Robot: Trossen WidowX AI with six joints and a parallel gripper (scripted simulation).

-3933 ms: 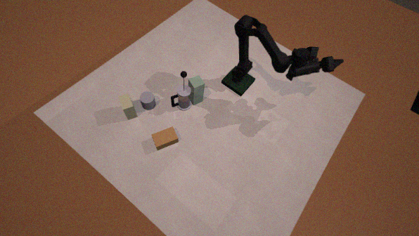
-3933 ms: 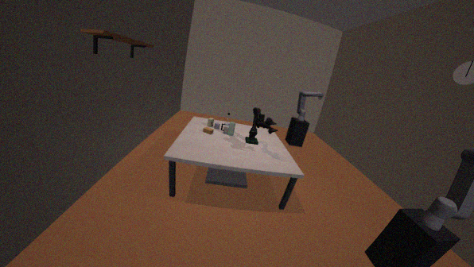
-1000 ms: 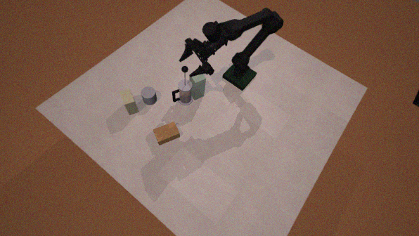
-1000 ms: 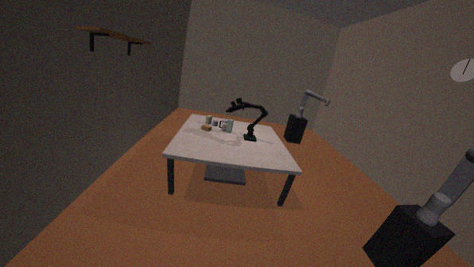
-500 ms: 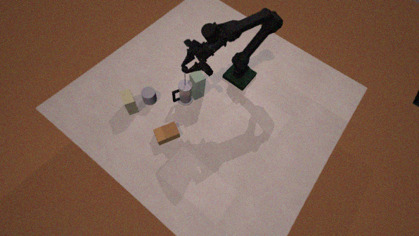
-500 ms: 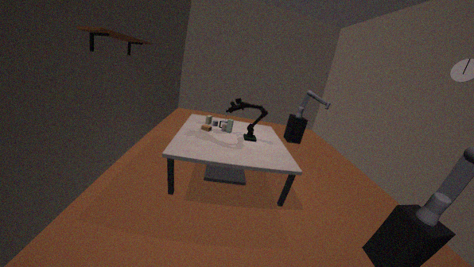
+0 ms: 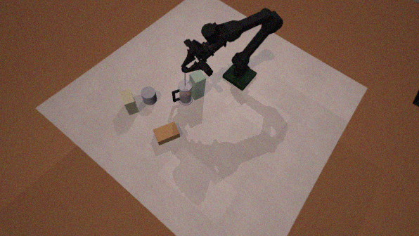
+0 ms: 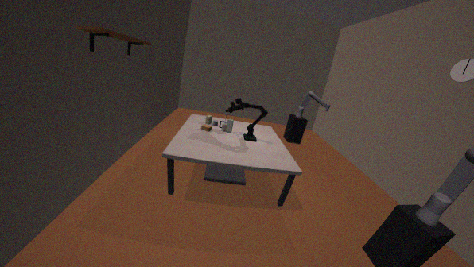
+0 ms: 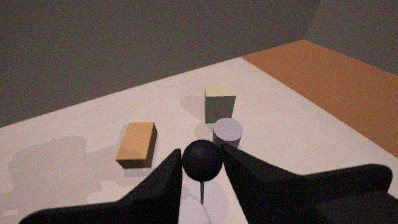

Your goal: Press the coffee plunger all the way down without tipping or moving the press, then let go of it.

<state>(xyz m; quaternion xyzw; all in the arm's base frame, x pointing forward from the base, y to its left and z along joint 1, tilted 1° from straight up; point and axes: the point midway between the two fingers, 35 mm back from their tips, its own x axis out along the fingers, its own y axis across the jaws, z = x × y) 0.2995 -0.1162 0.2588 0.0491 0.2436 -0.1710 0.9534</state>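
Right now the coffee press is 130 mm below my gripper tip and 10 mm ahead of it. Round my gripper tip: pale green box (180 mm below, 70 mm behind, 30 mm to the left); then yellow-green box (220 mm ahead, 210 mm below, 170 mm to the right).
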